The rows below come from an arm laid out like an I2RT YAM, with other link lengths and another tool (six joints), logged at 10 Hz.
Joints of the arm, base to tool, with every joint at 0 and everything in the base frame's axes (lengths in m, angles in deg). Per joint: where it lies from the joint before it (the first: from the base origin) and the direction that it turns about. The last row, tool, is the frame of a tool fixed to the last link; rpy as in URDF.
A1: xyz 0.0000 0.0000 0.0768 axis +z
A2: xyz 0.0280 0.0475 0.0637 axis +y
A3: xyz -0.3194 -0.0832 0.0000 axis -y
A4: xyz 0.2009 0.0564 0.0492 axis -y
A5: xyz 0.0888 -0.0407 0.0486 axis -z
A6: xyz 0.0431 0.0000 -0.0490 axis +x
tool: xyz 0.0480 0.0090 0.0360 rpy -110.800 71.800 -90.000
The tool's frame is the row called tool.
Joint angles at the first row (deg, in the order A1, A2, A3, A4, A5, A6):
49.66 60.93 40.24 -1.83 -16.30 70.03
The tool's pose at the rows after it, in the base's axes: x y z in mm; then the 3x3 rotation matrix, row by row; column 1 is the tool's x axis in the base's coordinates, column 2 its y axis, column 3 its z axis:
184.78, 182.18, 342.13; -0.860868, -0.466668, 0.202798; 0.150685, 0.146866, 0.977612; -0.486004, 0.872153, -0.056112
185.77, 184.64, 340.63; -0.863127, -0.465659, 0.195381; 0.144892, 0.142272, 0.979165; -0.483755, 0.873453, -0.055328
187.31, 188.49, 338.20; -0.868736, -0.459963, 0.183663; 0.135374, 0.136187, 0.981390; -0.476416, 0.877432, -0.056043
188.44, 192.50, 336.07; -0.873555, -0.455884, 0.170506; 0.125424, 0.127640, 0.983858; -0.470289, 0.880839, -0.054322
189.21, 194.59, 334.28; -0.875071, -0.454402, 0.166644; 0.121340, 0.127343, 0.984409; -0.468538, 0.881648, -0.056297
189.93, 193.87, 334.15; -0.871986, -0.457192, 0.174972; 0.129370, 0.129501, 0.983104; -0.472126, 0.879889, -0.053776
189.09, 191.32, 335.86; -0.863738, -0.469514, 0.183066; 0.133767, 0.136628, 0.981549; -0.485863, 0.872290, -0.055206
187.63, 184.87, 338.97; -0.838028, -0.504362, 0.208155; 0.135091, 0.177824, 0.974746; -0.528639, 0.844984, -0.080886
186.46, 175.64, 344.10; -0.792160, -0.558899, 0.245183; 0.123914, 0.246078, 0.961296; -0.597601, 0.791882, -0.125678
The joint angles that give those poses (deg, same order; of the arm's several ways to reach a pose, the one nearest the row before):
49.81 61.28 39.91 -0.82 -16.54 70.15
49.83 61.88 39.67 -0.02 -16.97 70.14
49.86 62.85 39.48 0.91 -17.71 70.27
49.97 63.77 39.24 1.99 -18.44 70.40
50.10 64.31 39.03 2.58 -18.54 70.40
50.04 64.28 38.77 3.07 -18.12 70.44
50.03 63.65 38.80 2.59 -17.42 69.81
50.07 62.30 39.44 -0.02 -14.94 67.21
49.89 60.61 40.70 -4.08 -11.28 62.56

